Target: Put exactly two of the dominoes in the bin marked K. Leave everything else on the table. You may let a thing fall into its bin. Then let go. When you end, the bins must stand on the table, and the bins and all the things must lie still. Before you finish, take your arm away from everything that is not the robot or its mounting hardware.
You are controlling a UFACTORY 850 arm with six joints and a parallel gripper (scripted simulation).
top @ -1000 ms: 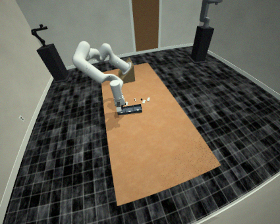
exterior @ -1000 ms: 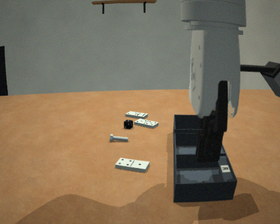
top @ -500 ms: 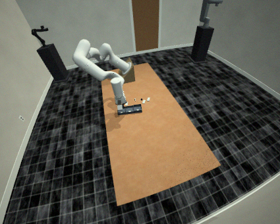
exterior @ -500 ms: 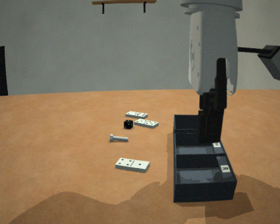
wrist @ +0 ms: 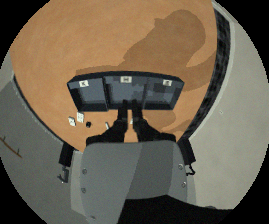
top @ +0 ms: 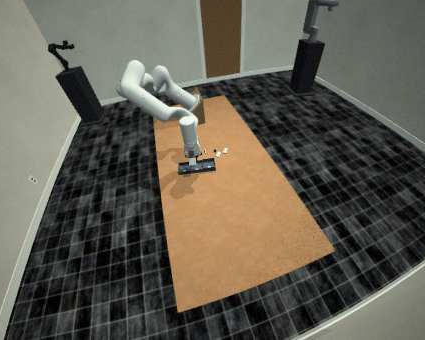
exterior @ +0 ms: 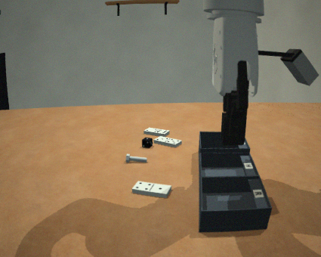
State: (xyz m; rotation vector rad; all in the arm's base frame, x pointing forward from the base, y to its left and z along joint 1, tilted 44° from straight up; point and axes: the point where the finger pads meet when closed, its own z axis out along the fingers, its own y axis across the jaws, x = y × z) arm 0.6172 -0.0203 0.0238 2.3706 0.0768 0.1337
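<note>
Right now my hand is 10 mm to the right of the bin row and 70 mm above it. Round my hand: black die: 140 mm behind, 150 mm to the left, 80 mm below; then grey bolt: 150 mm behind, 80 mm to the left, 80 mm below; then white domino: 110 mm behind, 20 mm to the right, 80 mm below.
</note>
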